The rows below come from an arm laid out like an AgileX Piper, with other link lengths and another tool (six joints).
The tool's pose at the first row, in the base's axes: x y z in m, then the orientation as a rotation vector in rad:
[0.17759, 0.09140, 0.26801, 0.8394, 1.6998, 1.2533]
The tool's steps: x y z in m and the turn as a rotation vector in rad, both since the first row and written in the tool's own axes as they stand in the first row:
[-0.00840, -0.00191, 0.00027, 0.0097, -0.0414, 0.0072]
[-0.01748, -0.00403, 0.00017, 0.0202, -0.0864, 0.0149]
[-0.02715, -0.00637, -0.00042, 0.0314, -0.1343, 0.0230]
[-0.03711, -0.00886, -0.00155, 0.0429, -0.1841, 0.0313]
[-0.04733, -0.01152, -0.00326, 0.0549, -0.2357, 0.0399]
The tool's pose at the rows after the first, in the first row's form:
[0.18131, 0.08363, 0.26812, 0.8722, 1.6726, 1.2253]
[0.18497, 0.07505, 0.26824, 0.9069, 1.6426, 1.1946]
[0.18843, 0.06570, 0.26836, 0.9431, 1.6103, 1.1616]
[0.19152, 0.05585, 0.26848, 0.9796, 1.5761, 1.1271]
[0.19418, 0.04549, 0.26858, 1.0165, 1.5403, 1.0911]

